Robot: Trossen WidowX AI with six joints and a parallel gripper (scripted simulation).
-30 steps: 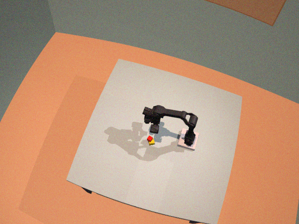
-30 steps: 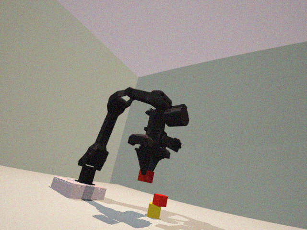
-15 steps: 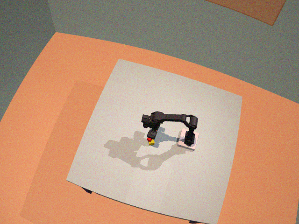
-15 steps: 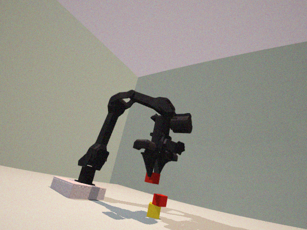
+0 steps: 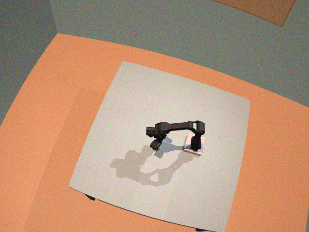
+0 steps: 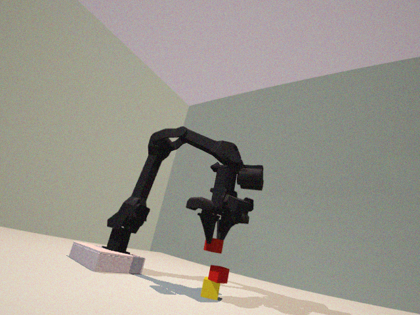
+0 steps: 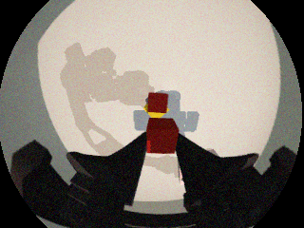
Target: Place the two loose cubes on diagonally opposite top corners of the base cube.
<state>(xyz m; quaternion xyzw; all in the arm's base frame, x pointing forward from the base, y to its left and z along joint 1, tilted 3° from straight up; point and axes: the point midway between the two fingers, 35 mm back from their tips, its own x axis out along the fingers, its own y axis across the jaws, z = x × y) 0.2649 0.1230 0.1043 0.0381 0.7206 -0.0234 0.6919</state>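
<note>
My gripper tip is 6 cm above the red cube and 3 cm short of it. Also, from my gripper tip: yellow cube 10 cm below, 1 cm ahead.
</note>
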